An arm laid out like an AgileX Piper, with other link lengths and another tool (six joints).
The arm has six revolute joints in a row. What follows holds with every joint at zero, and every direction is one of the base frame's.
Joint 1 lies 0.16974 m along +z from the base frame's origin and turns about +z.
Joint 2 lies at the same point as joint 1 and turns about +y.
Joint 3 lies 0.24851 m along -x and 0.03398 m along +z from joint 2 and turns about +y.
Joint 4 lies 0.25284 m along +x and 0.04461 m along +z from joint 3 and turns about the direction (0.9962, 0, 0.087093).
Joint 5 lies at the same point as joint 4 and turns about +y.
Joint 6 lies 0.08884 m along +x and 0.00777 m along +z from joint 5 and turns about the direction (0.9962, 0, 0.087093).
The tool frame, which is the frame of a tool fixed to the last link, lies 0.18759 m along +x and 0.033 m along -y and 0.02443 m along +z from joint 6; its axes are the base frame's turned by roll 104.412, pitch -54.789 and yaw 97.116 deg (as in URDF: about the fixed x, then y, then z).
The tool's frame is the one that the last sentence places.
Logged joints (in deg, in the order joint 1, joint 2, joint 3, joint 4, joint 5, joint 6), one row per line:
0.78, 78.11, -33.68, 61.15, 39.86, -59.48
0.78, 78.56, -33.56, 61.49, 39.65, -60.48
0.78, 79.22, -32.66, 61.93, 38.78, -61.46
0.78, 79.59, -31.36, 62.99, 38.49, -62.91
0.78, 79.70, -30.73, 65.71, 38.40, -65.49
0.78, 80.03, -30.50, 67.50, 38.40, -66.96
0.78, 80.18, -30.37, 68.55, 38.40, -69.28
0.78, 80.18, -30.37, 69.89, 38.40, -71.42
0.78, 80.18, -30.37, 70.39, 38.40, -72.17
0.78, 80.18, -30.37, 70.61, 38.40, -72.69
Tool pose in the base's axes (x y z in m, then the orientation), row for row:
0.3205, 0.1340, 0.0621, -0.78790, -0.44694, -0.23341, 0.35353
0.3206, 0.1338, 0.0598, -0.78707, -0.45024, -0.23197, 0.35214
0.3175, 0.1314, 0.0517, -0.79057, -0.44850, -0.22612, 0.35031
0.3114, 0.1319, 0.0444, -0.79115, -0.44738, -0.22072, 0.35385
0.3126, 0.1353, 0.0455, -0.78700, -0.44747, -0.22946, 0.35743
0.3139, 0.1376, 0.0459, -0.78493, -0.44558, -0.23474, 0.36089
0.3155, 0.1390, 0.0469, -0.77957, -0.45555, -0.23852, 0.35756
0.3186, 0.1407, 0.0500, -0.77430, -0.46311, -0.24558, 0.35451
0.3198, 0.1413, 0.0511, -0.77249, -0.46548, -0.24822, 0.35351
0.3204, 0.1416, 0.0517, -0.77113, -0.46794, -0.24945, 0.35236
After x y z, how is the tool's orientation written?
As a quaternion, x y z w.
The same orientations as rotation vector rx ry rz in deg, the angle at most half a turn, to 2 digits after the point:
-116.74, -66.22, -34.58
-116.69, -66.75, -34.39
-117.31, -66.55, -33.55
-117.20, -66.27, -32.70
-116.38, -66.17, -33.93
-115.89, -65.79, -34.66
-115.28, -67.36, -35.27
-114.67, -68.58, -36.37
-114.45, -68.97, -36.78
-114.32, -69.37, -36.98

